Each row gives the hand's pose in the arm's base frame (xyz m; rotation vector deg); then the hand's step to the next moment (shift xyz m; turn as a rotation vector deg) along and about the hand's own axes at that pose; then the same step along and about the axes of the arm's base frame.
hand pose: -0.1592 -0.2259 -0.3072 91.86 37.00 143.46
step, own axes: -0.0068 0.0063 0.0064 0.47 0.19 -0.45
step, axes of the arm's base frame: 0.0096 -0.0059 -0.0009 -0.58 -0.16 0.31
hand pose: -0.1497 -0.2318 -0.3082 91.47 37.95 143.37
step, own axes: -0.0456 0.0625 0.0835 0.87 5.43 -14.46
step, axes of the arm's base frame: 0.1032 -0.0450 0.0170 -12.37 -9.03 -2.18
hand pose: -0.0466 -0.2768 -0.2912 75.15 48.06 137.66
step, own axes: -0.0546 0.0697 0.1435 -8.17 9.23 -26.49
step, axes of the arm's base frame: 0.1521 -0.0311 0.0659 -17.32 -20.79 -11.01
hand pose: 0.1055 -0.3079 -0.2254 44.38 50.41 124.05
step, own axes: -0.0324 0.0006 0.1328 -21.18 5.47 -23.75
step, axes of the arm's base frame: 0.1144 0.0232 0.0711 -6.20 -27.52 -15.70
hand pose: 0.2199 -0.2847 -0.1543 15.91 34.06 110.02
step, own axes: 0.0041 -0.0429 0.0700 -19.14 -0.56 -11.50
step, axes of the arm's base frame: 0.0637 0.0368 0.0367 3.23 -20.36 -8.61
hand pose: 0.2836 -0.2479 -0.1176 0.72 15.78 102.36
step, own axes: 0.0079 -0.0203 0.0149 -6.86 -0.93 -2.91
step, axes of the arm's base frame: 0.0200 0.0145 0.0095 2.05 -6.93 -2.05
